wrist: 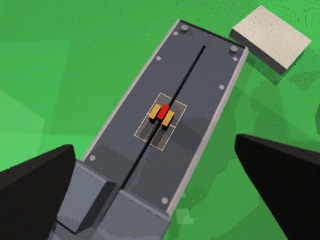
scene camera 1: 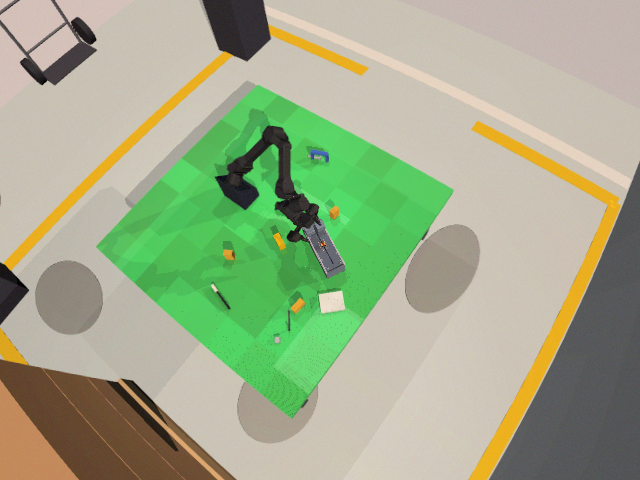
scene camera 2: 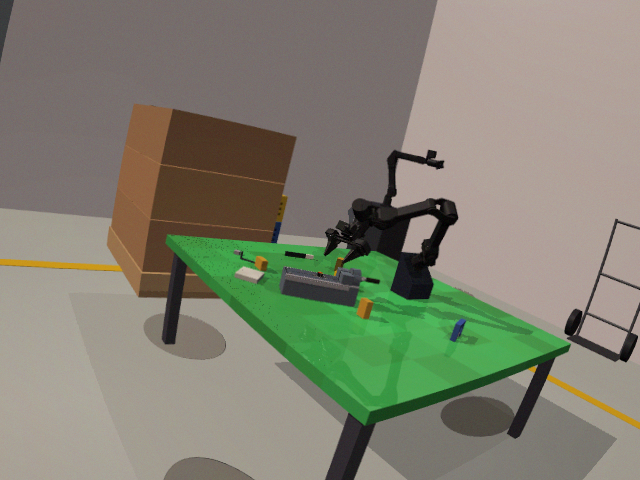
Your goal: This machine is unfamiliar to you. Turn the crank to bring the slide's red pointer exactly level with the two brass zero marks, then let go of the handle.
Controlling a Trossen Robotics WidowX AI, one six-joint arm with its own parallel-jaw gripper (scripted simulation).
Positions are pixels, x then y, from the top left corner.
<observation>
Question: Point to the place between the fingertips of the gripper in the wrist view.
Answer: At 157, 147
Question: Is the gripper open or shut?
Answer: Open.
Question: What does the gripper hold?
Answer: Nothing.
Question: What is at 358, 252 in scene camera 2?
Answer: The gripper.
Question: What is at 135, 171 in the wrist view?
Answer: A grey slide machine.
</observation>
